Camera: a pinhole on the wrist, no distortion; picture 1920 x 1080 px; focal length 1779.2 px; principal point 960.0 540.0 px. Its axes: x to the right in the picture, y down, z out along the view. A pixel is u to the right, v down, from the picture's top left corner.
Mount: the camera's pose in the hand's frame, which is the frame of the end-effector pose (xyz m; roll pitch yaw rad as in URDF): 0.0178 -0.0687 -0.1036 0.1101 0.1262 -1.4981
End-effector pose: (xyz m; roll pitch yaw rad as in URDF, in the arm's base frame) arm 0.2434 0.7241 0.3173 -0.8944 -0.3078 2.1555
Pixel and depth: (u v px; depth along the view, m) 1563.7 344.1 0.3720
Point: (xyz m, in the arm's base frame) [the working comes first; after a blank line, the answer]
In the camera's frame: 0.1262 -0.0410 0.3720

0.2979 0.5770 0.6290
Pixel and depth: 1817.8 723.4 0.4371
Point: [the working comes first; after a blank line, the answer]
In the camera's frame: 0.2107 0.0451 0.4371

0.2758 0.6203 0.7571
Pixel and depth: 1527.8 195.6 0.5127
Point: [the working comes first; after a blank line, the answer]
In the camera's frame: 0.1636 -0.0992 0.5127

0.3032 0.4555 0.7281
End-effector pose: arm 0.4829 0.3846 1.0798 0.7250 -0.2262 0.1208
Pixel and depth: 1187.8 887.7 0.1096
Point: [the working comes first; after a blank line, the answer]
In the camera's frame: 0.0140 0.0214 0.1096

0.5334 0.3151 1.0280
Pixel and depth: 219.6 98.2 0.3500
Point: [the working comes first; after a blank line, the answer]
In the camera's frame: -0.1456 -0.0869 0.3500

0.3451 0.2186 1.2523
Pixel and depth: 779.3 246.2 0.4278
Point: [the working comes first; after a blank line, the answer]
In the camera's frame: -0.0434 -0.0706 0.4278

0.3809 0.0958 1.2322
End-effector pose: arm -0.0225 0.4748 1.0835 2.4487 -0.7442 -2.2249
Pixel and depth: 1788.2 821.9 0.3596
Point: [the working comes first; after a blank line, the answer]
In the camera's frame: 0.1674 0.0570 0.3596

-0.1428 0.2134 0.8529
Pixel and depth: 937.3 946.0 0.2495
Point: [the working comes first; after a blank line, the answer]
In the camera's frame: -0.0032 0.0569 0.2495

-0.1341 0.3651 0.9875
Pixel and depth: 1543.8 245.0 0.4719
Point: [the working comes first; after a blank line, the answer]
In the camera's frame: 0.1548 -0.0782 0.4719

-0.1540 0.2880 0.6937
